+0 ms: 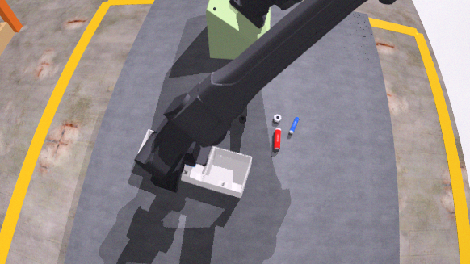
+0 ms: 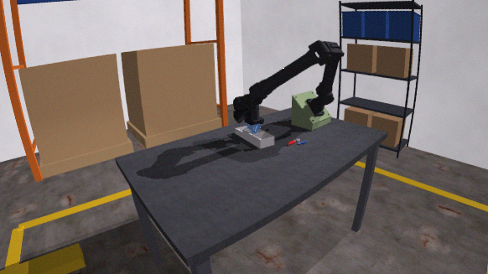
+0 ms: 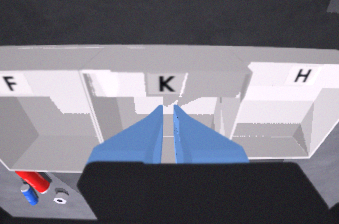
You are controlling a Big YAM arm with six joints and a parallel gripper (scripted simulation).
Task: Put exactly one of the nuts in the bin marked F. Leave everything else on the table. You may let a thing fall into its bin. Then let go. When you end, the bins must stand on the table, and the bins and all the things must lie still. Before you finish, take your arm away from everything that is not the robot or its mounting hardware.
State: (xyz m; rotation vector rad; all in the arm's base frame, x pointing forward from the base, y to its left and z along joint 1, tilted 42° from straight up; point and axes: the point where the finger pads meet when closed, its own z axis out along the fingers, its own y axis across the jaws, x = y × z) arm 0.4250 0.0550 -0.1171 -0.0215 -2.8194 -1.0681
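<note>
Now: hand right at the white three-compartment bin. Also, from my hand: blue cylinder 210 mm to the left, 150 mm behind, 20 mm below; then red cylinder 180 mm to the left, 100 mm behind, 20 mm below; then silver nut 170 mm to the left, 160 mm behind, 20 mm below.
</note>
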